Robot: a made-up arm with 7 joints. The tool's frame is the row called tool. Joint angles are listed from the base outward.
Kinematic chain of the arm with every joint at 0, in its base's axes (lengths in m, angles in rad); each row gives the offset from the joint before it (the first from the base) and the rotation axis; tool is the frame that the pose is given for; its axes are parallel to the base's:
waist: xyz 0 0 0.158 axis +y
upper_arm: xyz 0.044 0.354 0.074 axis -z
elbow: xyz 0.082 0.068 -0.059 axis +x
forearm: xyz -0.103 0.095 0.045 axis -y
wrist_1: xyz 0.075 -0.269 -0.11 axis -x
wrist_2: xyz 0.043 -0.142 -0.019 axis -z
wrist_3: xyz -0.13 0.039 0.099 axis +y
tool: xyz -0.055 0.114 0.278
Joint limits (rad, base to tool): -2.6..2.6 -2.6..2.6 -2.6..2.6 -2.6..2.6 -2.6..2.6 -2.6..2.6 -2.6..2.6
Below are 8 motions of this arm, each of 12 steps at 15 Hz.
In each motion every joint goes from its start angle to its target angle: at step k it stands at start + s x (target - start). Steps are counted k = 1, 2, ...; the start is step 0. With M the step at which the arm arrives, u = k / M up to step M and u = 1 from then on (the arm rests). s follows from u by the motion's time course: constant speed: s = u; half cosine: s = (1 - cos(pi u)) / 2; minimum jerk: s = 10 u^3 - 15 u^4 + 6 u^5.
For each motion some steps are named. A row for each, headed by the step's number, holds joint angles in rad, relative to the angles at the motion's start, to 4 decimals.
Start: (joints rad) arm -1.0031 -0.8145 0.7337 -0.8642 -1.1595 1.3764 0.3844
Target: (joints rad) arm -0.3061 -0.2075 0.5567 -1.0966 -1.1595 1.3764 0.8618
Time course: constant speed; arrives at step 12
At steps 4, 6, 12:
4: 0.2323 0.2023 -0.0590 -0.0775 0.0000 0.0000 0.1591
6: 0.3485 0.3035 -0.0885 -0.1162 0.0000 0.0000 0.2387
12: 0.6970 0.6070 -0.1770 -0.2324 0.0000 0.0000 0.4774

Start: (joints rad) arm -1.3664 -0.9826 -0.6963 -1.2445 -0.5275 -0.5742 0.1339
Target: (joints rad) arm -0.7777 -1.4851 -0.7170 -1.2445 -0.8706 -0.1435 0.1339
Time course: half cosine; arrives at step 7
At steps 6, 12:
6: 0.5596 -0.4776 -0.0197 0.0000 -0.3261 0.4094 0.0000
12: 0.5887 -0.5025 -0.0207 0.0000 -0.3431 0.4307 0.0000

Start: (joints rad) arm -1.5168 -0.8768 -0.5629 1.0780 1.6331 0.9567 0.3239
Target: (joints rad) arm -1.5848 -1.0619 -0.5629 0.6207 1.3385 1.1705 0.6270
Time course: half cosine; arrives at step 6
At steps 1, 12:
1: -0.0046 -0.0124 0.0000 -0.0306 -0.0197 0.0143 0.0203
12: -0.0680 -0.1851 0.0000 -0.4573 -0.2946 0.2138 0.3031

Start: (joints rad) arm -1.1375 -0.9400 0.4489 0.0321 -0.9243 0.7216 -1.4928
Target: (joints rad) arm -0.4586 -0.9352 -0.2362 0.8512 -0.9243 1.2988 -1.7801
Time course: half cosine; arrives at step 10
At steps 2, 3, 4, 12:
2: 0.0648 0.0005 -0.0654 0.0782 0.0000 0.0551 -0.0274
3: 0.1399 0.0010 -0.1412 0.1688 0.0000 0.1190 -0.0592
4: 0.2346 0.0017 -0.2367 0.2830 0.0000 0.1994 -0.0993
12: 0.6789 0.0048 -0.6851 0.8191 0.0000 0.5772 -0.2873

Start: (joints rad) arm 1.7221 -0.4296 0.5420 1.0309 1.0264 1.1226 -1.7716
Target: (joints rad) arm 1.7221 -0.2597 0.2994 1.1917 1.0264 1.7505 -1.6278
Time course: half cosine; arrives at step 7
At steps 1, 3, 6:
1: 0.0000 0.0084 -0.0120 0.0080 0.0000 0.0311 0.0071
3: 0.0000 0.0660 -0.0943 0.0625 0.0000 0.2441 0.0559
6: 0.0000 0.1615 -0.2306 0.1528 0.0000 0.5968 0.1367

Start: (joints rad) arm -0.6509 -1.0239 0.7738 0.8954 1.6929 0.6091 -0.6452
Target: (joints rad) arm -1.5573 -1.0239 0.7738 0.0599 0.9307 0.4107 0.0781
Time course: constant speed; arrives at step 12
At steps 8, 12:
8: -0.6043 0.0000 0.0000 -0.5570 -0.5081 -0.1323 0.4822
12: -0.9064 0.0000 0.0000 -0.8355 -0.7622 -0.1984 0.7233

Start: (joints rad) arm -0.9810 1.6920 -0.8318 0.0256 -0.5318 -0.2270 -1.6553
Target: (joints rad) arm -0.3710 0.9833 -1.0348 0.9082 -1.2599 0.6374 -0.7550
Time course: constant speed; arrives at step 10
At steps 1, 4, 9, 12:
1: 0.0610 -0.0709 -0.0203 0.0883 -0.0728 0.0864 0.0900
4: 0.2440 -0.2835 -0.0812 0.3530 -0.2912 0.3458 0.3601
9: 0.5490 -0.6378 -0.1827 0.7943 -0.6553 0.7780 0.8103
12: 0.6100 -0.7087 -0.2030 0.8826 -0.7281 0.8644 0.9003

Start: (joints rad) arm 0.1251 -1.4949 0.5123 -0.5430 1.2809 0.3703 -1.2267
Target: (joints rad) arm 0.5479 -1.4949 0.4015 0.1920 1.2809 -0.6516 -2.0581
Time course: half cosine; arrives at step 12
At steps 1, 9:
1: 0.0072 0.0000 -0.0019 0.0125 0.0000 -0.0174 -0.0142
9: 0.3609 0.0000 -0.0946 0.6274 0.0000 -0.8722 -0.7096

